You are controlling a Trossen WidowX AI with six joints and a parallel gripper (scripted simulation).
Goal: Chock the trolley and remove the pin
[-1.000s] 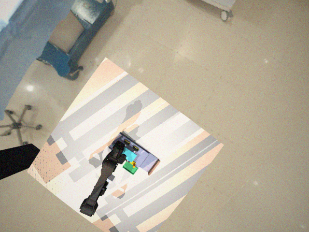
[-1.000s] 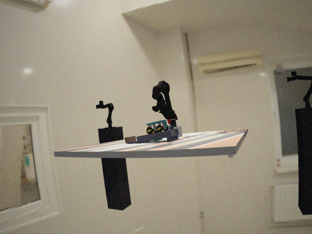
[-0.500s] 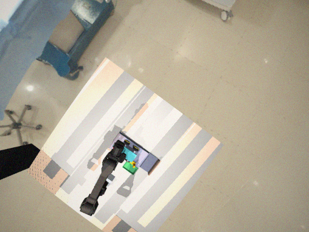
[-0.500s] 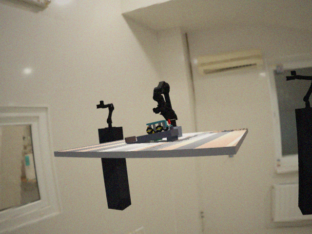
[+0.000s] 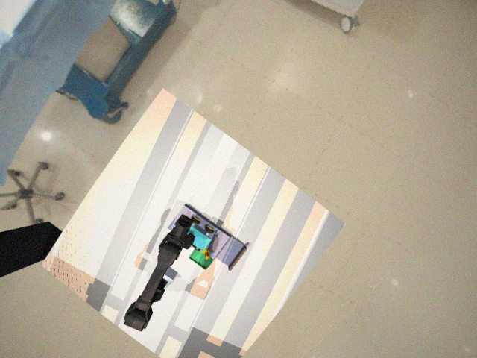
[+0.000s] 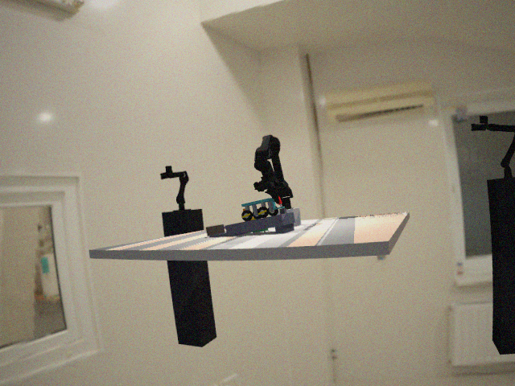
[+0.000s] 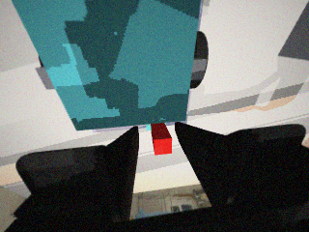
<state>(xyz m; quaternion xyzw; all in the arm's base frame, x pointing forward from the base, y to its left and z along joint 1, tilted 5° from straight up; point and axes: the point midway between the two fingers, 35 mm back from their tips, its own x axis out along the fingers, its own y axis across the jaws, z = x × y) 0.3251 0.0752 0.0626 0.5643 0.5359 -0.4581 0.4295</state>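
Right now my gripper tip is 1 cm above the red-headed stop pin. Also, from my gripper tip: yellow chock 18 cm to the right, 5 cm below, 5 cm behind; then grey ramp 10 cm to the right, 9 cm below, 1 cm ahead; then trolley 10 cm to the right, 2 cm below, 1 cm ahead.
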